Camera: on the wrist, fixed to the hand. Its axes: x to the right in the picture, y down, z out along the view.
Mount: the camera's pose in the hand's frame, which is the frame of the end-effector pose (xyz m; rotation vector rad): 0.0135 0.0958 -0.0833 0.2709 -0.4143 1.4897
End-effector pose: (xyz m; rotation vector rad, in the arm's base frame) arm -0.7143 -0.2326 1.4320 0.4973 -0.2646 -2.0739
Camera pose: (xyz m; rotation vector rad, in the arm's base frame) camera -0.6100 -0.2934 1.3904 -0.0606 -0.8506 -0.6415
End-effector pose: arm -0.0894 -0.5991 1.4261 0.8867 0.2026 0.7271
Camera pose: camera -0.1639 -0.4979 1.4486 1.3783 -0.8565 1.8681
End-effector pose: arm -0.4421 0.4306 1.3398 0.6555 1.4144 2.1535
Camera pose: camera -0.5168 0.3472 1.4011 -1.8443 -0.6831 -1.6243
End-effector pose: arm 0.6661 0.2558 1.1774 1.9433 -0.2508 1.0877
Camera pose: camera 0.5731 0.2652 1.2644 -1.8316 1.8418 -1.3832
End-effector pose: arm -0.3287 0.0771 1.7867 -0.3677 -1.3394 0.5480
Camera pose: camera -0.2610 0.1682 1.7282 -1.0594 -1.1528 2.0981
